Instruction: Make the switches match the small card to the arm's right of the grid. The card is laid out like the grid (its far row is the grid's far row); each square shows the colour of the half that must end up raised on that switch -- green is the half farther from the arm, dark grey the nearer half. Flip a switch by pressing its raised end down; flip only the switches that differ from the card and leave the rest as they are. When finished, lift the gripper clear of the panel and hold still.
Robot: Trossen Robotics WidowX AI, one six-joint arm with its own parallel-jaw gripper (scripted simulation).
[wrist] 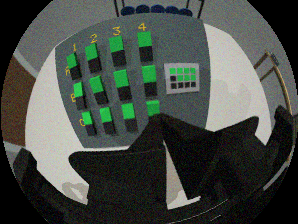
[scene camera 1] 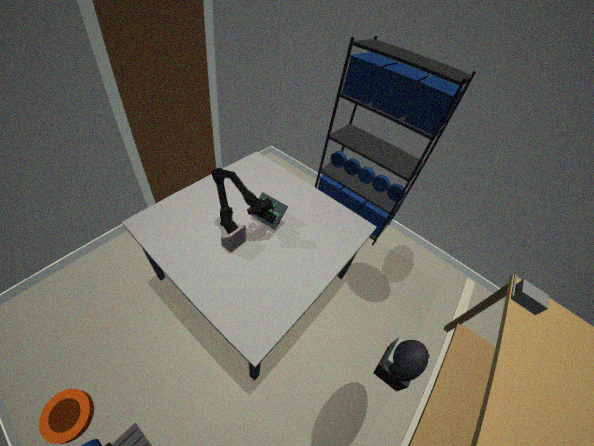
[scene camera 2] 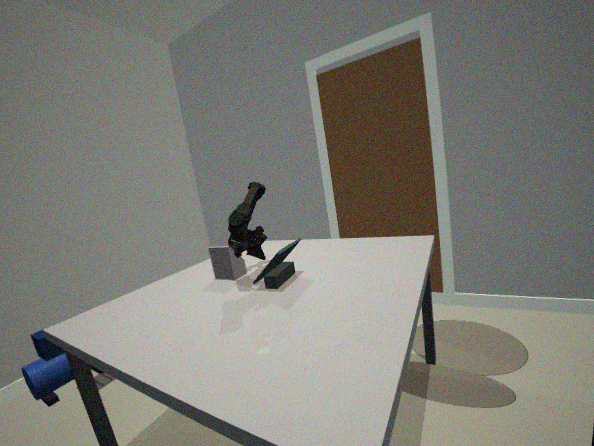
Labels:
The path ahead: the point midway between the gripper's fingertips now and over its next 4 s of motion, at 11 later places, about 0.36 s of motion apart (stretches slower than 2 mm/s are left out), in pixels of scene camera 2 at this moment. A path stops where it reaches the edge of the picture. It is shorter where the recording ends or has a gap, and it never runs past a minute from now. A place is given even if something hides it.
My gripper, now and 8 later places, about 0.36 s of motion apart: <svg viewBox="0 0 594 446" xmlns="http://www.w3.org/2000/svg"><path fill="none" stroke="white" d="M265 259L267 261L268 263L268 263L269 263L269 263L269 263L264 260L261 251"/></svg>

